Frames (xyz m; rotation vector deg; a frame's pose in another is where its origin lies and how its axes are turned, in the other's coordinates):
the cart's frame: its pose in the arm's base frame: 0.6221 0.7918 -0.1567 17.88 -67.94 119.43
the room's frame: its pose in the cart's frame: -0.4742 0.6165 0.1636 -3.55 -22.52 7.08
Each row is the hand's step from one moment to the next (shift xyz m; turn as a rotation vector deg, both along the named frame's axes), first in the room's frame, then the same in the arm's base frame.
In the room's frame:
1: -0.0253 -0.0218 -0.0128 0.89 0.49 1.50
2: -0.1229 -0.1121 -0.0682 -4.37 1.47 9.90
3: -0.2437 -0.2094 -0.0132 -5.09 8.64 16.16
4: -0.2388 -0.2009 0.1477 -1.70 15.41 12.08
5: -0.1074 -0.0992 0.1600 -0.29 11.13 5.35
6: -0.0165 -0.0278 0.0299 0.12 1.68 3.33
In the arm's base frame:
1: 0.0313 0.0172 -0.0024 -0.80 -1.52 0.59
2: 0.1548 0.0910 -0.0086 3.95 -10.14 -0.91
3: 0.3157 0.0606 0.0078 1.16 -18.33 -4.94
4: 0.3283 -0.0945 0.0499 -6.06 -16.30 -9.15
5: 0.1653 -0.1287 0.0556 -5.58 -8.51 -7.01
6: 0.0335 -0.0210 0.0195 -0.64 -3.67 -0.24

